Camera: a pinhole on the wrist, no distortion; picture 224 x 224 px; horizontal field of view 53.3 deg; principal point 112.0 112.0 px. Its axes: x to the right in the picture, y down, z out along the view. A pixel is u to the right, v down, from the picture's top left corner.
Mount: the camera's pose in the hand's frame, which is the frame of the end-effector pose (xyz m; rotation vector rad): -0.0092 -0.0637 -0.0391 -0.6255 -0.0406 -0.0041
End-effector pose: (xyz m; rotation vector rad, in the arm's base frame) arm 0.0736 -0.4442 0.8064 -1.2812 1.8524 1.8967
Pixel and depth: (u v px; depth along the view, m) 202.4 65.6 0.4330
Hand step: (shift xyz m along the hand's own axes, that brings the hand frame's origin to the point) 0.1487 0.1183 0.3712
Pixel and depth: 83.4 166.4 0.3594
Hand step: -0.0670 0.2173 0.1989
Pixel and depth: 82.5 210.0 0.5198
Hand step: -0.0933 0.4251 0.2456
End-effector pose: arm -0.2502 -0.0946 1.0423 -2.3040 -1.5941 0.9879
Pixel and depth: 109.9 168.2 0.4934
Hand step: -0.0300 0.3258 0.2876
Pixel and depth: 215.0 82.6 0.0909
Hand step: 0.0292 -0.0198 0.0432
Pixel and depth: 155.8 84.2 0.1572
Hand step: 0.0155 0.0127 0.1009
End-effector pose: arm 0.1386 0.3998 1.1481 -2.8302 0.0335 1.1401
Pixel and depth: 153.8 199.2 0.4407
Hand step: 0.0599 0.3346 0.2203
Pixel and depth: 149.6 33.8 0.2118
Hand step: 0.0175 0.0004 0.1773
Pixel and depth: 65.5 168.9 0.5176
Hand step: -0.1339 0.3454 0.2986
